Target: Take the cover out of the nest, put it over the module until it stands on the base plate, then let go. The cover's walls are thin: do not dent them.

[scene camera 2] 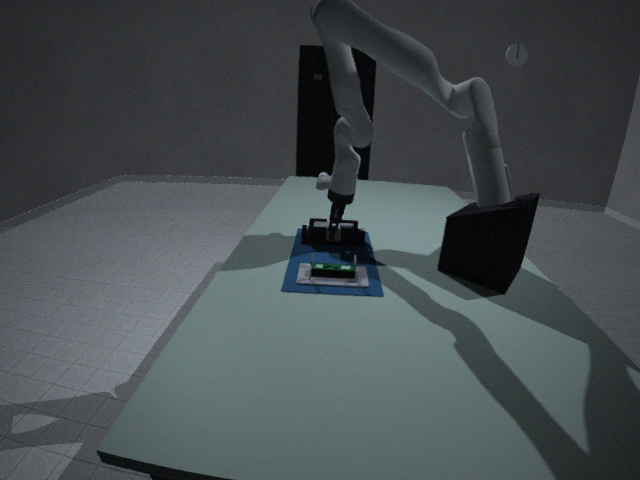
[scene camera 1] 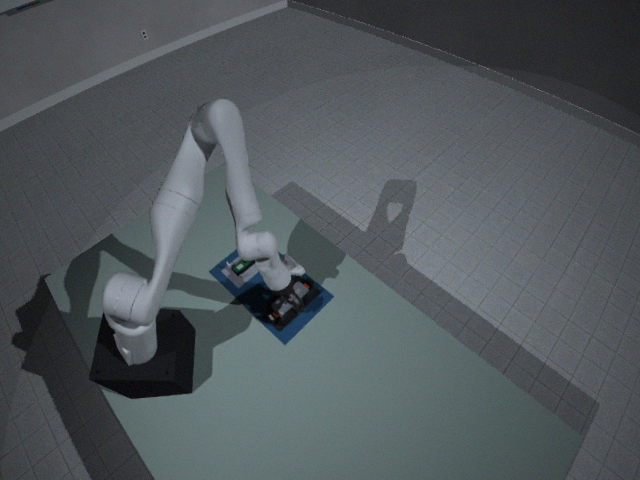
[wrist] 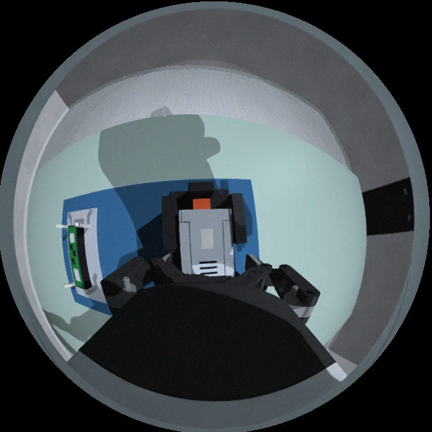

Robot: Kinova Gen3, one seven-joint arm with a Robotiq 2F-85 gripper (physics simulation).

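The grey cover (scene camera 1: pixel 301 290) (scene camera 2: pixel 319 224) (wrist: pixel 206 245), with slots and a pale label on its top, sits in the black nest (scene camera 2: pixel 310 237) (wrist: pixel 169 220). Orange parts show at the nest's ends. My gripper (scene camera 1: pixel 292 300) (scene camera 2: pixel 333 232) (wrist: pixel 211 260) is open and points down at the cover, one finger on each side of its middle; its body hides part of the cover in the wrist view. Whether the fingers touch the walls cannot be seen. The module (scene camera 1: pixel 241 266) (scene camera 2: pixel 332 267) (wrist: pixel 74 255), green on top with black sides, stands uncovered on the light grey base plate (scene camera 1: pixel 237 280) (scene camera 2: pixel 361 279) (wrist: pixel 92 240).
Nest and base plate are on a blue mat (scene camera 1: pixel 285 336) (scene camera 2: pixel 330 290) (wrist: pixel 116 215) on the pale green table (scene camera 1: pixel 372 392) (scene camera 2: pixel 310 372) (wrist: pixel 300 200). Thin white upright pins (scene camera 2: pixel 355 259) (wrist: pixel 61 226) stand by the module's ends. The robot's black base (scene camera 1: pixel 178 361) (scene camera 2: pixel 480 248) is at the table's side.
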